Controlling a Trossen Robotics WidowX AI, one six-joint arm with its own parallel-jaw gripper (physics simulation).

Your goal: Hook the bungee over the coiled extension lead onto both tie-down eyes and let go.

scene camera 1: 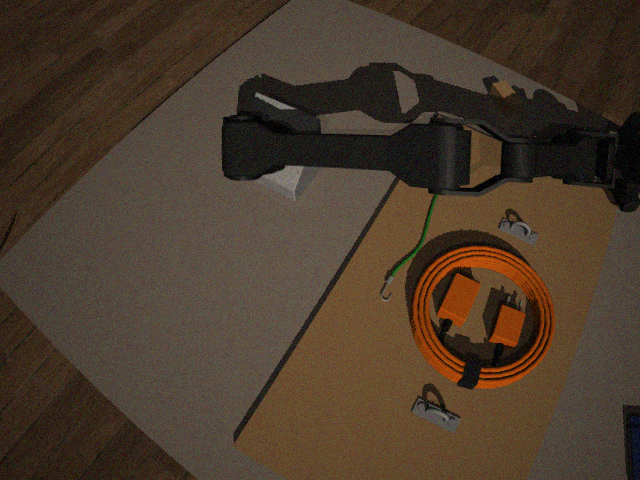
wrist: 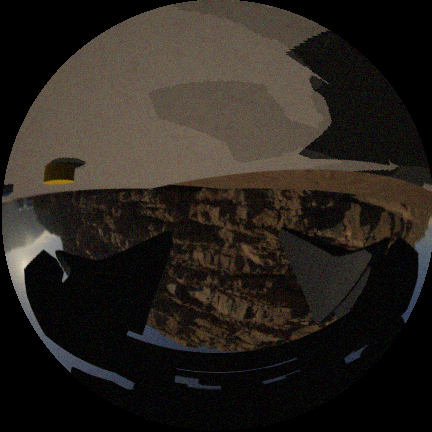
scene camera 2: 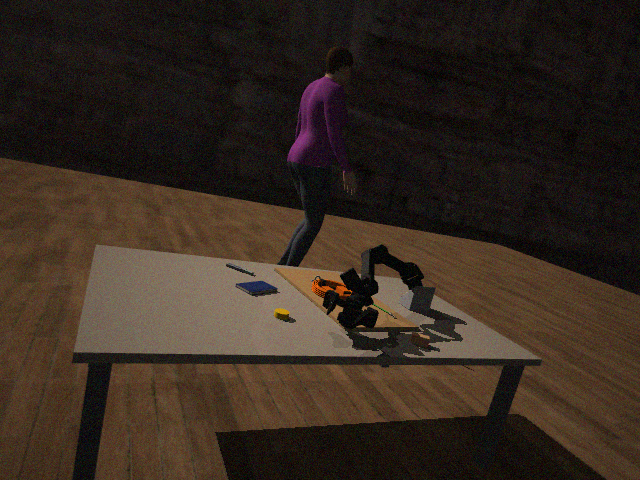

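Where they show: gripper, fingertip midpoint: (wrist: pixel 226 234) (scene camera 2: pixel 339 319); arm's base at its link origin: (scene camera 1: pixel 269 144) (scene camera 2: pixel 417 293).
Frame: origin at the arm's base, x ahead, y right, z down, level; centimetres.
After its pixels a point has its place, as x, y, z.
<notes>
The green bungee (scene camera 1: pixel 428 222) @[25.8, -0.8, 4.7] (scene camera 2: pixel 385 310) lies on the wooden board (scene camera 1: pixel 310 382) @[21.4, 27.6, 5.2] (scene camera 2: pixel 292 274) @[45.9, 32.4, 5.2], its lower metal hook beside the coil; its other end is hidden under the arm in scene camera 1. The orange coiled lead (scene camera 1: pixel 483 256) @[35.0, 2.4, 2.3] (scene camera 2: pixel 321 290) @[47.1, 6.8, 2.7] lies between two grey tie-down eyes, the upper eye (scene camera 1: pixel 518 230) @[38.7, -5.9, 4.9] and the lower eye (scene camera 1: pixel 435 414) @[37.3, 24.5, 4.9]. In scene camera 1 neither eye has a hook on it, and no bungee crosses the coil. My gripper (wrist: pixel 226 234) @[62.8, -27.6, -0.8] is open and empty, fingers wide apart, away from the bungee; it points level, out past the table.
A grey angular block (scene camera 1: pixel 289 180) @[4.9, 2.9, 2.7] (scene camera 2: pixel 424 298) @[0.1, -4.6, 0.6] stands beyond the board. A small wooden block (scene camera 1: pixel 503 88) @[28.4, -33.1, 3.4] (scene camera 2: pixel 421 339) @[30.2, -33.7, 4.2], a yellow disc (scene camera 2: pixel 281 313) @[74.0, -11.0, 4.5] (wrist: pixel 59 173) @[70.9, -10.8, 5.1], a blue book (scene camera 2: pixel 256 287) @[71.7, 14.6, 5.2] and a pen (scene camera 2: pixel 240 269) @[69.4, 36.6, 5.5] lie on the table (scene camera 2: pixel 170 310) @[108.5, -4.2, 6.4]. A person (scene camera 2: pixel 316 124) is behind the table.
</notes>
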